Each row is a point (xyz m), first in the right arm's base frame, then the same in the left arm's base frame.
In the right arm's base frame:
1: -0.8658 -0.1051 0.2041
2: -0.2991 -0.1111 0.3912
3: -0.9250 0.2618 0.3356
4: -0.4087 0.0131 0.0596
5: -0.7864 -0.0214 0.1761
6: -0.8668 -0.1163 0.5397
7: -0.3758 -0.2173 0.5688
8: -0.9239 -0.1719 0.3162
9: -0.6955 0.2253 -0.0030
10: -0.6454 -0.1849 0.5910
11: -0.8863 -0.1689 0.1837
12: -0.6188 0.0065 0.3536
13: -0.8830 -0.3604 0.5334
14: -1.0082 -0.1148 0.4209
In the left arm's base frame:
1: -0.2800 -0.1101 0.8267
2: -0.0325 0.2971 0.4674
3: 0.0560 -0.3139 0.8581
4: -0.0305 0.3159 0.8375
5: -0.1802 -0.0512 0.8529
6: -0.2210 -0.2551 0.5297
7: -0.1205 0.1809 0.3017
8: -0.3390 -0.1918 0.7256
9: 0.0397 0.0414 1.0633
10: -0.1886 -0.0693 0.3856
11: -0.3495 -0.1022 0.8297
12: -0.0550 0.0080 0.6499
13: -0.4487 -0.2029 0.4568
14: -0.2976 -0.3251 0.6824

